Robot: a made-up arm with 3 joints. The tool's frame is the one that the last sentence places.
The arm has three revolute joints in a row. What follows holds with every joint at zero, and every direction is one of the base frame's.
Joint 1 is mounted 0.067 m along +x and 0.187 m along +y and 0.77 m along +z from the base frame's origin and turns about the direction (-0.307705, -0.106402, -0.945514), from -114.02 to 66.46 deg.
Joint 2 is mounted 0.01 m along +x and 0.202 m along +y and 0.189 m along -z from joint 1 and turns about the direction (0.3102, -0.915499, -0.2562), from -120.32 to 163.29 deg.
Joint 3 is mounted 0.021 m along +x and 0.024 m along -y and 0.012 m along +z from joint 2 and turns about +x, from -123.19 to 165.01 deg.
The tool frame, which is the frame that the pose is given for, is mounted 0.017 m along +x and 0.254 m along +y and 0.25 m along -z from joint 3; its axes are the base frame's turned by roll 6.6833, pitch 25.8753 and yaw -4.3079 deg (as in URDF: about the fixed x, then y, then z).
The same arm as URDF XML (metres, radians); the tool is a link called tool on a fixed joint. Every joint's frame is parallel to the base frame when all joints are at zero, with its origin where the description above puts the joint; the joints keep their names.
<robot name="arm">
<link name="base"/>
<link name="link1"/>
<link name="link2"/>
<link name="link3"/>
<link name="tool"/>
<joint name="joint 1" type="revolute"><parent link="base"/><child link="link1"/><origin xyz="0.067 0.187 0.77" rpy="0 0 0"/><axis xyz="-0.307705 -0.106402 -0.945514"/><limit lower="-1.99" upper="1.1599"/></joint>
<joint name="joint 2" type="revolute"><parent link="link1"/><child link="link2"/><origin xyz="0.01 0.202 -0.189" rpy="0 0 0"/><axis xyz="0.3102 -0.915499 -0.2562"/><limit lower="-2.1" upper="2.8499"/></joint>
<joint name="joint 3" type="revolute"><parent link="link2"/><child link="link3"/><origin xyz="0.021 -0.024 0.012" rpy="0 0 0"/><axis xyz="1 0 0"/><limit lower="-2.1501" upper="2.88"/></joint>
<joint name="tool_joint" type="fixed"><parent link="link3"/><child link="tool"/><origin xyz="0.017 0.254 -0.25" rpy="0.1166 0.4516 -0.0752"/></joint>
</robot>

